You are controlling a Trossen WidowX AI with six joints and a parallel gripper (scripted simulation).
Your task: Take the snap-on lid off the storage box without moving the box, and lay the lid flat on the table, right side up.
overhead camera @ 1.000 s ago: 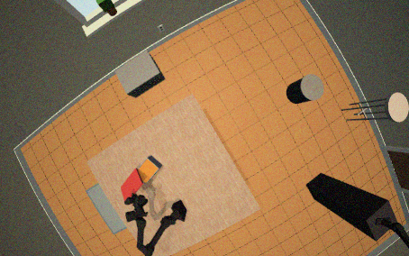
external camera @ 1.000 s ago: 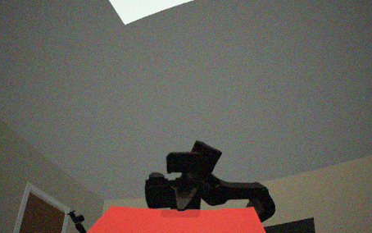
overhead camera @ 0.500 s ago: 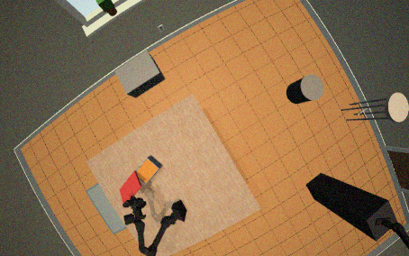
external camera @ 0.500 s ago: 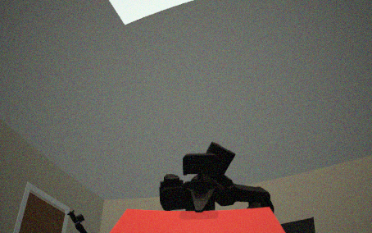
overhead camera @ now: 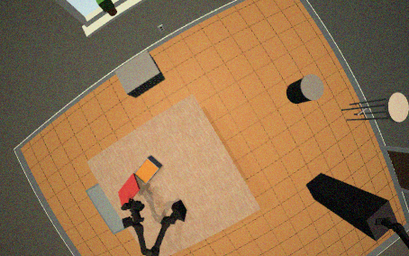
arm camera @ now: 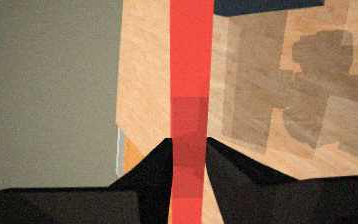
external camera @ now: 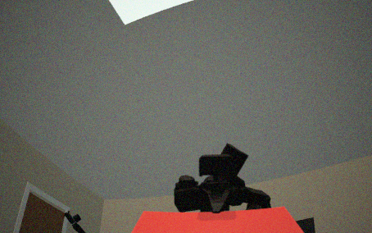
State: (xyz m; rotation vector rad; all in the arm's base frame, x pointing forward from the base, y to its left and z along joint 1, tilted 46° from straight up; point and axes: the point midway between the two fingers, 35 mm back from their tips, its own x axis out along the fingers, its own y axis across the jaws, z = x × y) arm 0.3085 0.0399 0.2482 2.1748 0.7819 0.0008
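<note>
The red lid lies 6 cm ahead of my gripper tip, 5 cm below it and 2 cm to the left of it. The rest, counted from my gripper tip: blue box (19 cm to the right, 18 cm below, 11 cm ahead).
</note>
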